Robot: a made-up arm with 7 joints.
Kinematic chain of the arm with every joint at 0, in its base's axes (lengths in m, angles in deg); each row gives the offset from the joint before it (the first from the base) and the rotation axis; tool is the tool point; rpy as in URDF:
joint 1: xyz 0 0.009 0.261 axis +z
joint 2: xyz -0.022 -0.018 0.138 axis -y
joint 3: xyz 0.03 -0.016 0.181 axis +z
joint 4: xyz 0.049 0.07 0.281 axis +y
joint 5: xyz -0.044 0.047 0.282 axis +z
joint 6: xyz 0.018 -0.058 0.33 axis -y
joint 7: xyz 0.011 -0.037 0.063 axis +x
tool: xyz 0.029 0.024 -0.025 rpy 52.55 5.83 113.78
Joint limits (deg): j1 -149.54..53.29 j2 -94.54..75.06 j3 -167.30..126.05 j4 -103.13..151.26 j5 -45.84..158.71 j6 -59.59..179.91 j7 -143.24..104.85
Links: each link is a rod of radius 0.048 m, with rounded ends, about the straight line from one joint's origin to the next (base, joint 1, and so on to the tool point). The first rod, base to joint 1, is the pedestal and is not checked.
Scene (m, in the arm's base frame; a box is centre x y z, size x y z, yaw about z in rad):
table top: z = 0
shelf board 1: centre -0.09 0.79 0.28 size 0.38 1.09 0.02 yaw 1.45
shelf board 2: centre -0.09 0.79 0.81 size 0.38 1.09 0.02 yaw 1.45
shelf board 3: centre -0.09 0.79 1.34 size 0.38 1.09 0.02 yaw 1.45
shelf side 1: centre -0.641 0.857 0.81 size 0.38 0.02 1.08 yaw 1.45
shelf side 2: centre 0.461 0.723 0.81 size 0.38 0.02 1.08 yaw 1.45
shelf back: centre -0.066 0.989 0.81 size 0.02 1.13 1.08 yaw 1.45
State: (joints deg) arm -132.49 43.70 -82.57 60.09 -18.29 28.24 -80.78
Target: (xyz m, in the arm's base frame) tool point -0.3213 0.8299 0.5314
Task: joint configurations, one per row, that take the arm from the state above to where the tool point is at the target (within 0.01 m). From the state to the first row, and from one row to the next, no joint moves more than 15 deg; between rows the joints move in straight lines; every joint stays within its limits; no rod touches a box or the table.
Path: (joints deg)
1: -118.34 38.79 -78.06 65.74 -20.79 24.36 -79.93
2: -104.19 33.89 -73.55 71.38 -23.29 20.48 -79.09
3: -90.04 28.98 -69.04 77.03 -25.78 16.60 -78.24
4: -75.90 24.07 -64.53 82.68 -28.28 12.72 -77.39
5: -61.75 19.17 -60.02 88.32 -30.78 8.84 -76.55
6: -74.84 26.36 -63.64 94.83 -26.47 10.62 -76.57
7: -87.93 33.54 -67.27 101.34 -22.16 12.40 -76.59
8: -101.02 40.73 -70.89 107.85 -17.85 14.17 -76.61
9: -114.11 47.92 -74.52 114.36 -13.54 15.95 -76.63
10: -127.19 55.11 -78.14 120.86 -9.23 17.73 -76.65
11: -140.28 62.30 -81.77 127.37 -4.92 19.50 -76.67
12: -134.95 61.54 -88.53 115.36 -7.54 21.40 -77.89
13: -129.61 60.79 -95.29 103.34 -10.16 23.29 -79.12
14: -124.27 60.04 -102.06 91.32 -12.77 25.18 -80.35

